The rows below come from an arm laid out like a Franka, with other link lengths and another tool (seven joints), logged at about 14 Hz.
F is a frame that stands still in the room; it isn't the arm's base.
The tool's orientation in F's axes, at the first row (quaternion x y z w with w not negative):
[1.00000, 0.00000, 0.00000, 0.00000]
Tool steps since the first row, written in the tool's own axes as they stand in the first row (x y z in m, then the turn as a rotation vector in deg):
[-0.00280, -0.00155, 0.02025, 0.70, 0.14, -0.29]
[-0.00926, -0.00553, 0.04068, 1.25, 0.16, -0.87]
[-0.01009, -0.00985, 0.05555, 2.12, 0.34, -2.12]
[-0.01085, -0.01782, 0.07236, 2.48, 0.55, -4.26]
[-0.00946, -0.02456, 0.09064, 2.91, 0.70, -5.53]
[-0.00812, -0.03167, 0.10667, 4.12, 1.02, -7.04]
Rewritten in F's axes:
[-0.00280, 0.00155, -0.02025, 0.70, -0.14, 0.29]
[-0.00926, 0.00553, -0.04068, 1.25, -0.16, 0.87]
[-0.01009, 0.00985, -0.05555, 2.12, -0.34, 2.12]
[-0.01085, 0.01782, -0.07236, 2.48, -0.55, 4.26]
[-0.00946, 0.02456, -0.09064, 2.91, -0.70, 5.53]
[-0.00812, 0.03167, -0.10667, 4.12, -1.02, 7.04]

